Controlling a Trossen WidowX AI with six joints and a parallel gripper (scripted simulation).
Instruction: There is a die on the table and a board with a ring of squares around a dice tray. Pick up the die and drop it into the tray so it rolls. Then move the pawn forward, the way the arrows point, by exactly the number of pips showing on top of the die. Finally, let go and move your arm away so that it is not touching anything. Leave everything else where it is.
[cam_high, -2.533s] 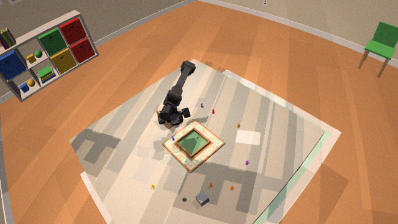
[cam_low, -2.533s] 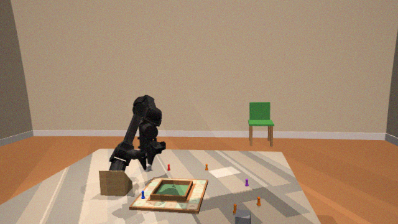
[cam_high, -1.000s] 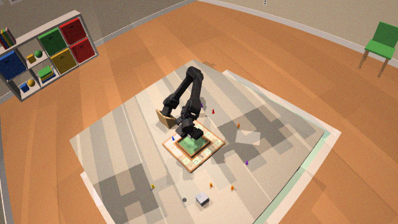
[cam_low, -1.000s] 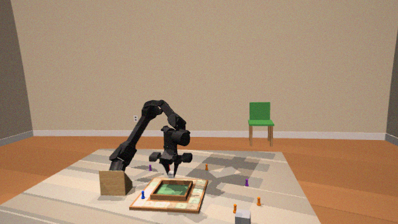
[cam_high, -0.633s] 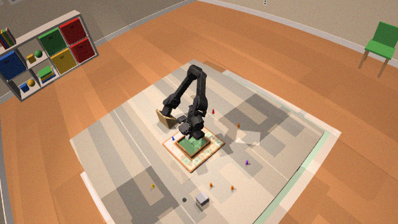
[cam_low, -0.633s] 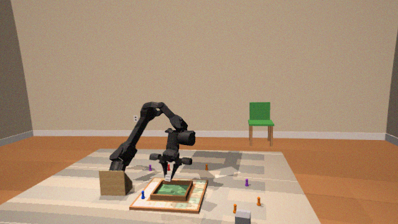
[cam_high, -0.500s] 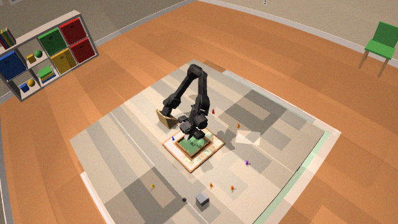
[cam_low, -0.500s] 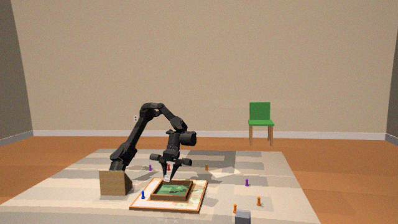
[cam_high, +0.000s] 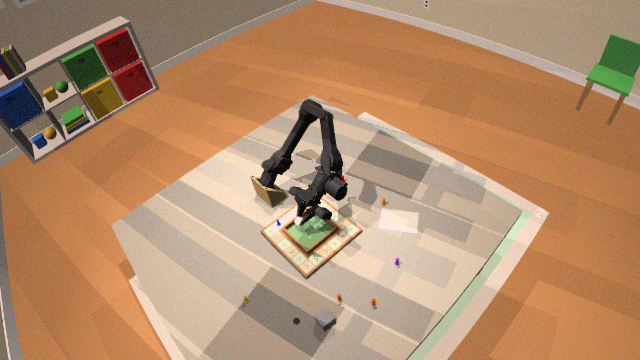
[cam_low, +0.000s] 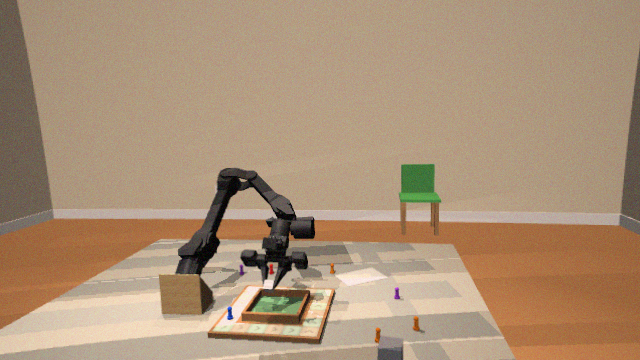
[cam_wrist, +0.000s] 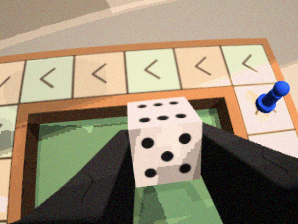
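The blue pawn lies 9 cm behind my gripper tip, 6 cm below it and 5 cm to the right of it. From my gripper tip the other things lie so: white die right at my gripper tip; red pawn 29 cm to the left, 12 cm behind, 7 cm below; green dice tray 8 cm below, 3 cm to the left, 1 cm ahead.
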